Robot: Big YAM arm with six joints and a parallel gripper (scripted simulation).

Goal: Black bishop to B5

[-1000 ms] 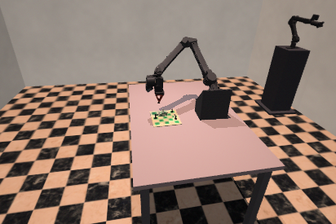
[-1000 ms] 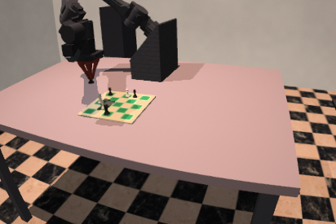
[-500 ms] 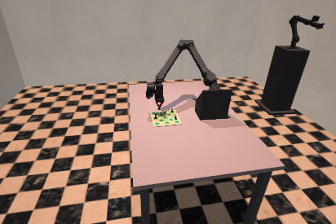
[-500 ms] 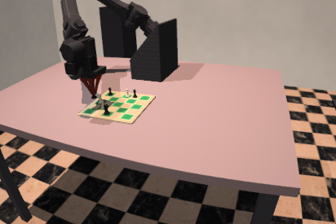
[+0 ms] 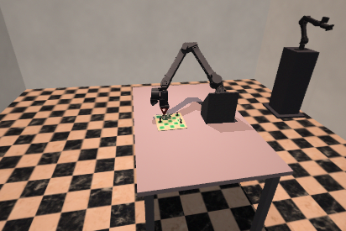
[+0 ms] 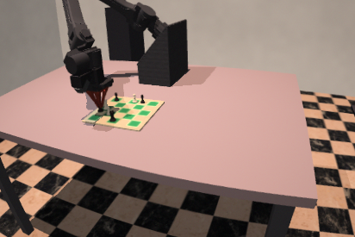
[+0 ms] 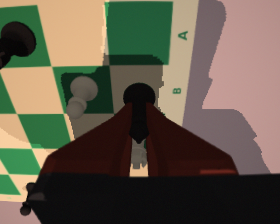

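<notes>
My hand is 3 cm past the white chess piece and 1 cm above it. Round my hand: chessboard (7 cm to the left, 4 cm behind, 3 cm below).
</notes>
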